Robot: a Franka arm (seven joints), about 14 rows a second.
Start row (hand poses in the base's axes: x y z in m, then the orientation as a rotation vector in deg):
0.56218, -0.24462, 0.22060, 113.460, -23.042, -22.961
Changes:
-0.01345, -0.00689, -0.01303, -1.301, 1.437, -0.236
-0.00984, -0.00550, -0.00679, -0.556, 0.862, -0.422
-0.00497, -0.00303, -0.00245, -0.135, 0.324, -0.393
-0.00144, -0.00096, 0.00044, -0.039, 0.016, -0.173
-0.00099, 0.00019, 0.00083, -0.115, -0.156, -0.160
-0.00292, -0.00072, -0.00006, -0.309, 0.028, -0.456
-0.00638, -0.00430, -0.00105, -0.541, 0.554, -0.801
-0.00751, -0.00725, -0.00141, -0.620, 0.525, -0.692
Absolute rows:
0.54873, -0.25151, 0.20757, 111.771, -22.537, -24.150
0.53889, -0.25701, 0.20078, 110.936, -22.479, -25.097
0.53392, -0.26004, 0.19833, 110.664, -22.676, -25.624
0.53248, -0.26100, 0.19877, 110.601, -22.841, -25.741
0.53149, -0.26081, 0.19960, 110.516, -23.117, -25.665
0.52857, -0.26153, 0.19954, 110.151, -23.593, -25.902
0.52219, -0.26583, 0.19849, 109.358, -24.098, -26.793
0.51468, -0.27308, 0.19708, 108.507, -24.526, -27.558

